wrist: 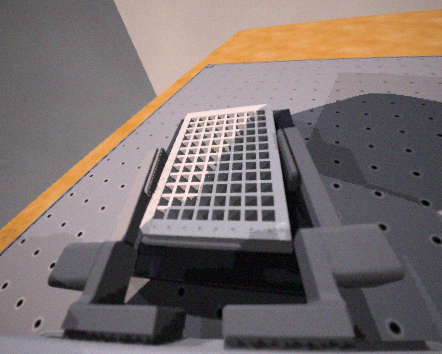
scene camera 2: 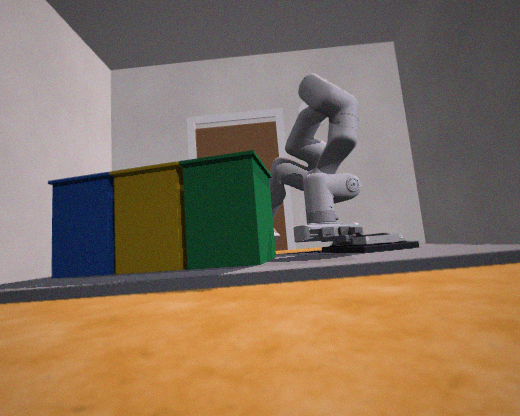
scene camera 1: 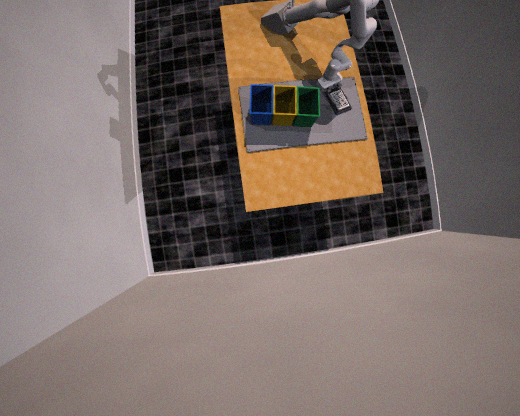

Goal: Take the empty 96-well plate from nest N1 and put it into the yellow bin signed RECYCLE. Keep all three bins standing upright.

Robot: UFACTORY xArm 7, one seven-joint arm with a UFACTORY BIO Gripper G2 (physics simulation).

Note:
I see my gripper, a green bin, a yellow bin, a blue bin and a dark nest.

